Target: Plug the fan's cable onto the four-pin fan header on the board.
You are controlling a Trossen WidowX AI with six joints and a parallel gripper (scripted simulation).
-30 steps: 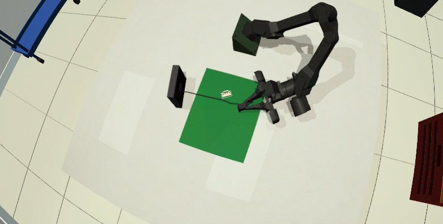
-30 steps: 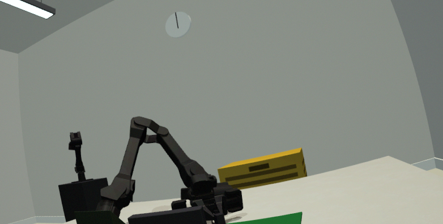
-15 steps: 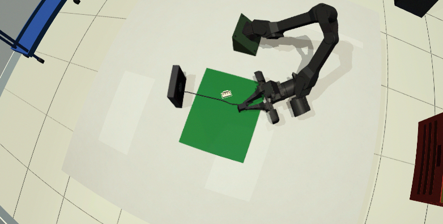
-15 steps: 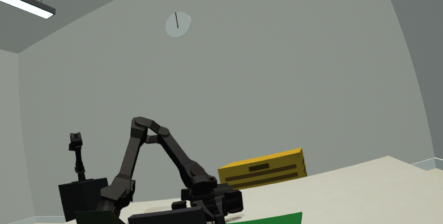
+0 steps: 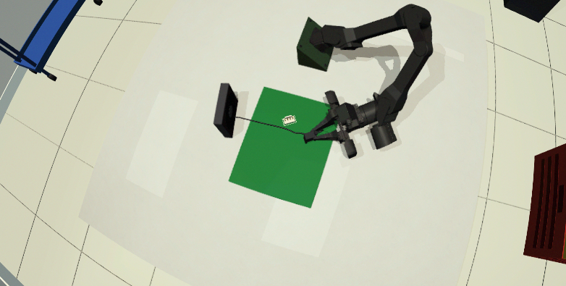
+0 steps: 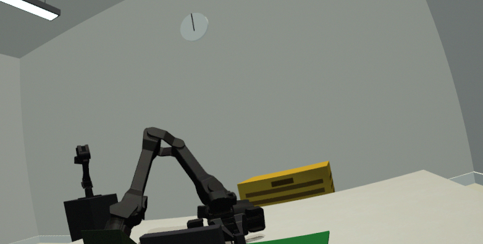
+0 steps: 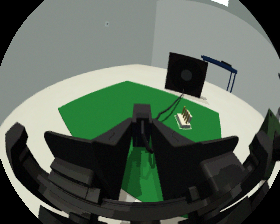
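The black plug lies 10 mm below my gripper tip. Also, from my gripper tip: black fan (10 mm ahead, 230 mm to the right, 20 mm above); then green board (40 mm ahead, 60 mm to the right, 50 mm below); then four-pin fan header (30 mm behind, 80 mm to the right, 40 mm below).
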